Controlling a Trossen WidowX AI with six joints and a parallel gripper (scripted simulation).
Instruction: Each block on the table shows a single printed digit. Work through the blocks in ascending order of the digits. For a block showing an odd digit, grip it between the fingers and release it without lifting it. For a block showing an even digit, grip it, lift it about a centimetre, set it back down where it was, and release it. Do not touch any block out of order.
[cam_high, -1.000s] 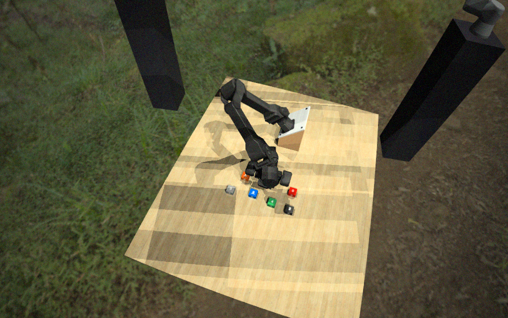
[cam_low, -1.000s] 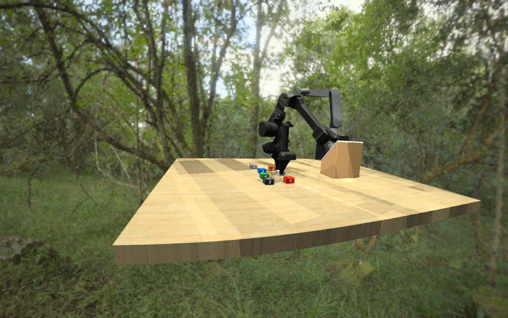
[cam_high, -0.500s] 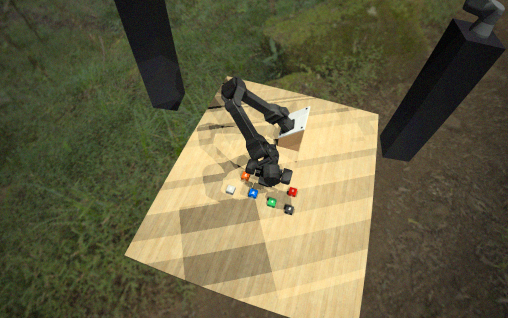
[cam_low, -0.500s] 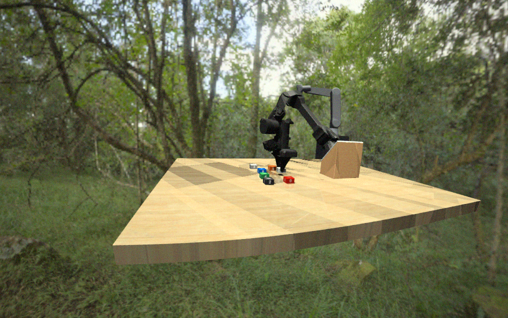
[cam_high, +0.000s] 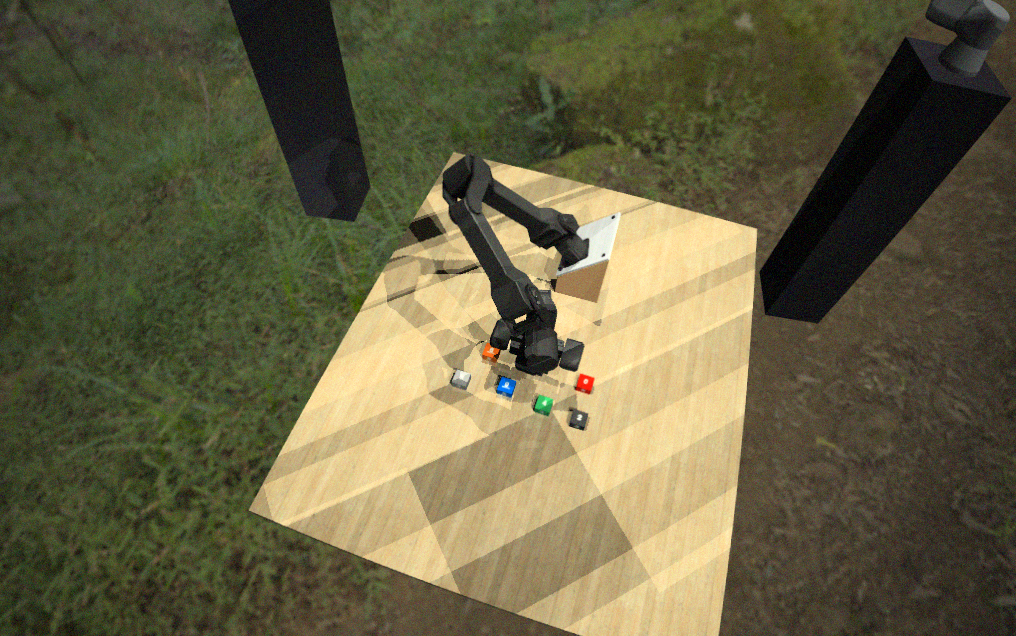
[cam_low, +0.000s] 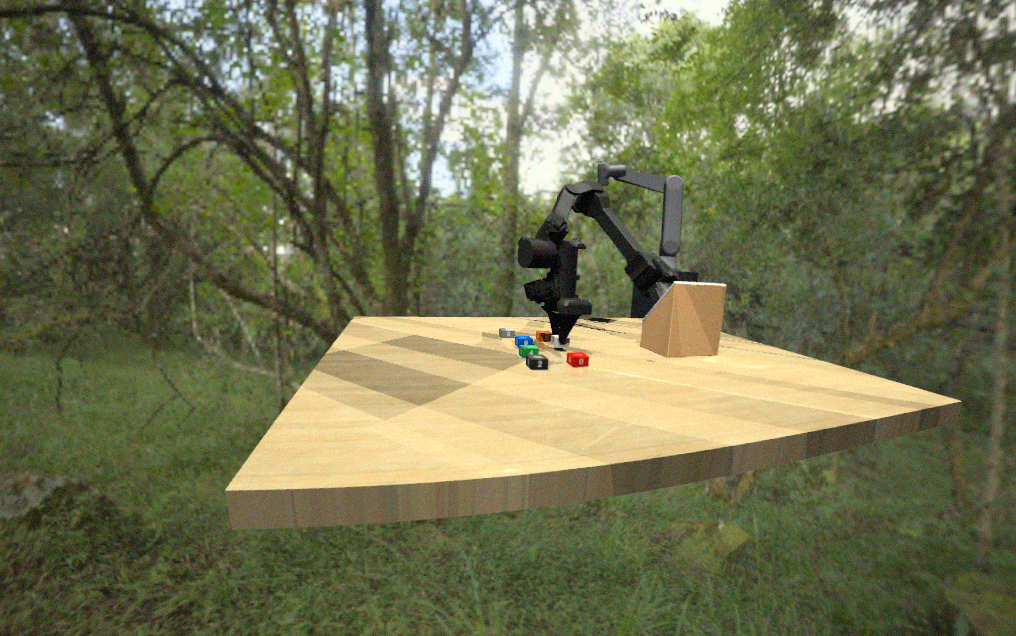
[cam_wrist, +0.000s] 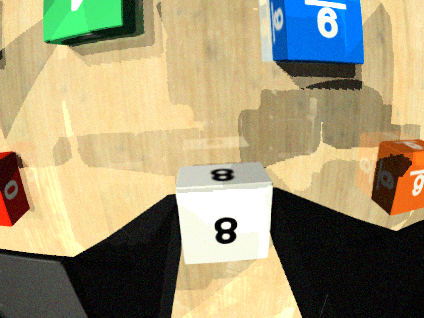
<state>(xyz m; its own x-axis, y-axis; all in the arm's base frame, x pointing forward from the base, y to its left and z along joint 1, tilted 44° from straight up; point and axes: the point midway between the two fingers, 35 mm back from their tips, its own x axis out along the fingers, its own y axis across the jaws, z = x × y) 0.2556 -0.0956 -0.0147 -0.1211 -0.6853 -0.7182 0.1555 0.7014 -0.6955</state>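
My gripper tip is 60 mm short of the blue block, 50 mm to the left of it and 10 mm above it. From my gripper tip the other things lie so: white block (right at my gripper tip); then green block (90 mm ahead, 30 mm to the left, 10 mm below); then orange block (20 mm behind, 100 mm to the right, 10 mm below).
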